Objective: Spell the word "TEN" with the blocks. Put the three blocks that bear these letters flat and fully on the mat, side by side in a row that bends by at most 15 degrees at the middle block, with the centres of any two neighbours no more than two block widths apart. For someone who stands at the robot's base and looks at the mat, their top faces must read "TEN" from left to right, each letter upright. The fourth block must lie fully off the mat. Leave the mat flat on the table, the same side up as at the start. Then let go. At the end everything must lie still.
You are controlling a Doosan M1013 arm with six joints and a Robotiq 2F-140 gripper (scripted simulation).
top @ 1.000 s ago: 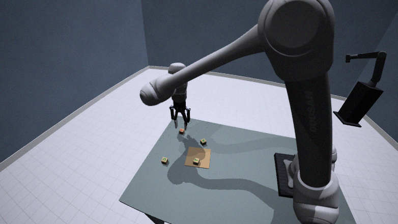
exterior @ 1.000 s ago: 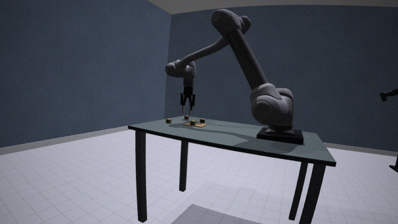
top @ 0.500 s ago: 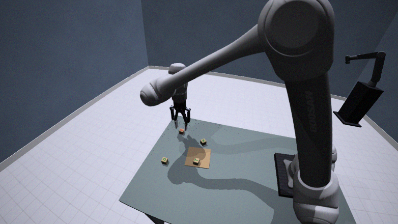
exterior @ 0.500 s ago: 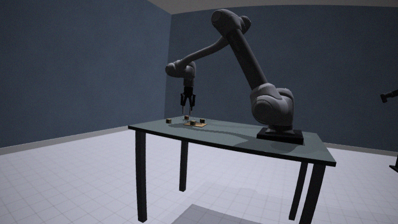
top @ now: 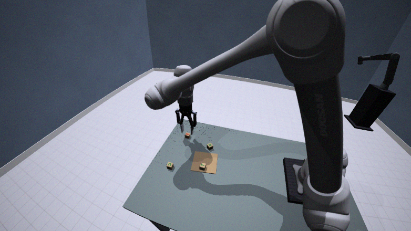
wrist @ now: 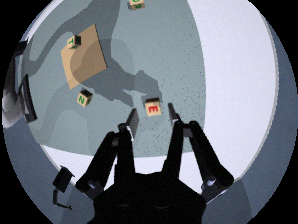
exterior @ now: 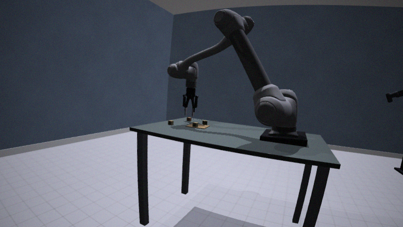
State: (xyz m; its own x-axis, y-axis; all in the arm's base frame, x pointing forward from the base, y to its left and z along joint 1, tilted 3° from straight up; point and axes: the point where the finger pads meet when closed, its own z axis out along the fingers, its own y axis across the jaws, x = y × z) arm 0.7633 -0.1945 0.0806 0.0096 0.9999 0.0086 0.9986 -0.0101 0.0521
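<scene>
My gripper is now 160 mm past the tan mat, 170 mm to the right of it and 70 mm above it. Round my hand: block (160 mm behind, 210 mm to the left, 60 mm below).
</scene>
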